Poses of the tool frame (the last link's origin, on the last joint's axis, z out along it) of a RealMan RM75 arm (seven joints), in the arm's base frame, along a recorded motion.
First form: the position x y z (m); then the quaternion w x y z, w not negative.
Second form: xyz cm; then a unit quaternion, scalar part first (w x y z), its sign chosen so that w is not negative. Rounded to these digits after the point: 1 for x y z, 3 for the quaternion.
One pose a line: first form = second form
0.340, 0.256, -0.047, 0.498, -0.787, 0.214, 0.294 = 34.0, 25.6, -4.7, 0.498, -0.787, 0.214, 0.294
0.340, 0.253, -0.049, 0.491, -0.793, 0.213, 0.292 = 34.0, 25.3, -4.9, 0.491, -0.793, 0.213, 0.292
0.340, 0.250, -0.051, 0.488, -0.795, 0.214, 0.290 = 34.0, 25.0, -5.1, 0.488, -0.795, 0.214, 0.290
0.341, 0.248, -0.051, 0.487, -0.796, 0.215, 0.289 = 34.1, 24.8, -5.1, 0.487, -0.796, 0.215, 0.289
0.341, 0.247, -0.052, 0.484, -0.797, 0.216, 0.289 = 34.1, 24.7, -5.2, 0.484, -0.797, 0.216, 0.289
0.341, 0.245, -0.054, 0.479, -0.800, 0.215, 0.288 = 34.1, 24.5, -5.4, 0.479, -0.800, 0.215, 0.288
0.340, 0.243, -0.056, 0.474, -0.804, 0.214, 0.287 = 34.0, 24.3, -5.6, 0.474, -0.804, 0.214, 0.287
